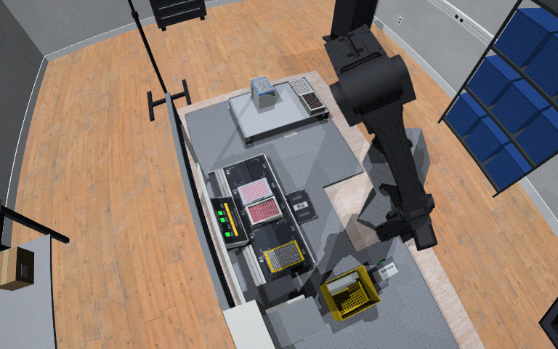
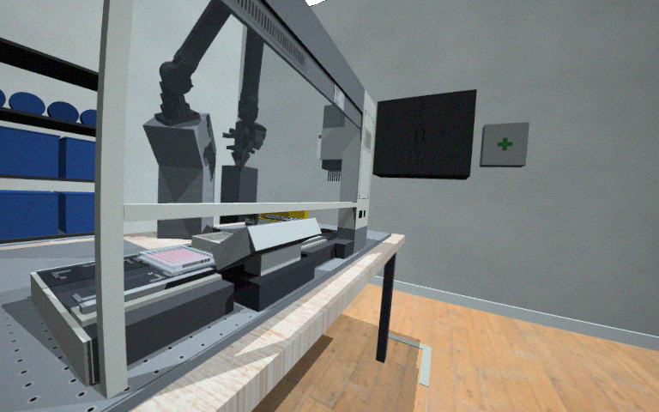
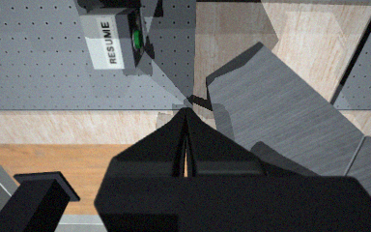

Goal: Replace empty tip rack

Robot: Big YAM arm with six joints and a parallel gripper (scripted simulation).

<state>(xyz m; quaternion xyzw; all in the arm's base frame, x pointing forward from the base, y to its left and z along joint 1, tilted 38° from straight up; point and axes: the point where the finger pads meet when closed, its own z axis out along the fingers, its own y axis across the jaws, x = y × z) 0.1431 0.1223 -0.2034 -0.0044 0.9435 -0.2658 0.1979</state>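
My gripper is now 1 cm short of the resume box, 9 cm to the right of it and 21 cm above it. Round my hand: yellow waste bin: 18 cm ahead, 10 cm to the left, 23 cm below; clear tip-rack cover: 18 cm ahead, 4 cm to the left, 23 cm below; yellow tip rack: 20 cm ahead, 12 cm to the left, 21 cm below.
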